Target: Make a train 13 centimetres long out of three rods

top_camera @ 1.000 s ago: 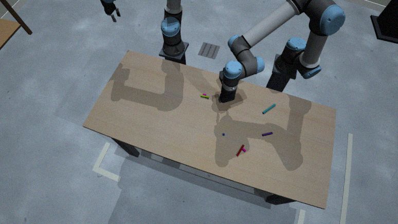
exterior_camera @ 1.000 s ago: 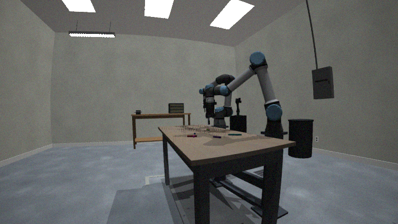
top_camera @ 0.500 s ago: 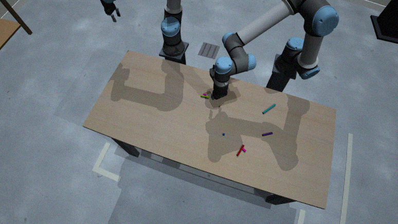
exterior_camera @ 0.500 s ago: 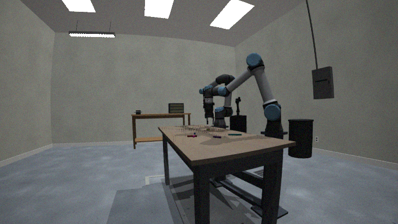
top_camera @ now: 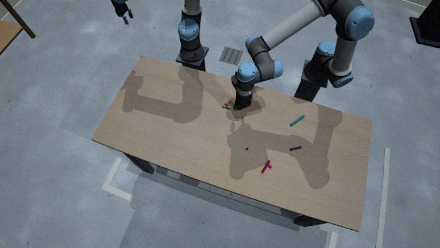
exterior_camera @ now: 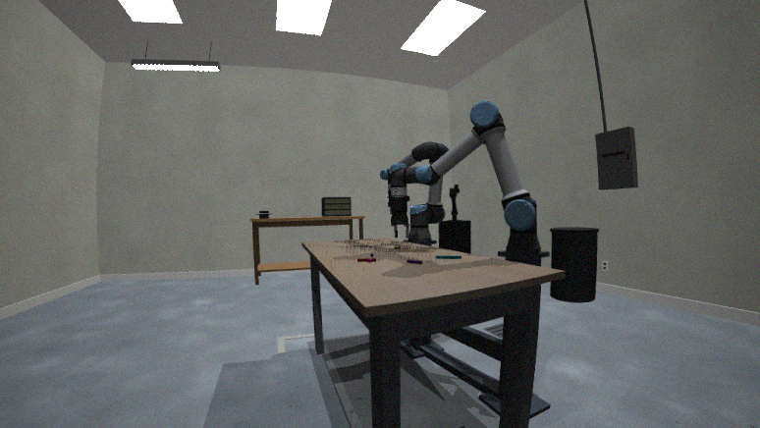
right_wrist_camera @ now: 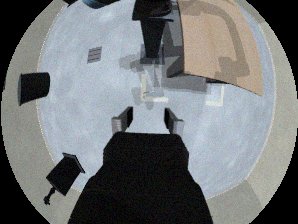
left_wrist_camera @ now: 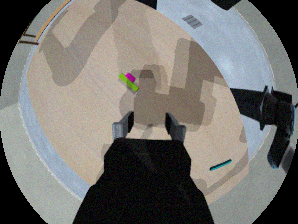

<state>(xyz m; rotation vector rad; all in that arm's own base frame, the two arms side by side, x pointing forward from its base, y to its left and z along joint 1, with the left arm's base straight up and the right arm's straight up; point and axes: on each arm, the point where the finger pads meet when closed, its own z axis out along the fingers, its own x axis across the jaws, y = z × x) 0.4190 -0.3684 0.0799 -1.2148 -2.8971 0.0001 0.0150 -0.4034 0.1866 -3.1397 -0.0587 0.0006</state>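
Note:
My left gripper is now 20 cm short of the blue rod, 7 cm to the right of it and 7 cm above it. Round my left hand: turquoise rod 32 cm to the left, 7 cm below, 1 cm behind; lime rod 7 cm to the right, 7 cm below, 2 cm behind; red rod 27 cm ahead, 18 cm to the left, 7 cm below.

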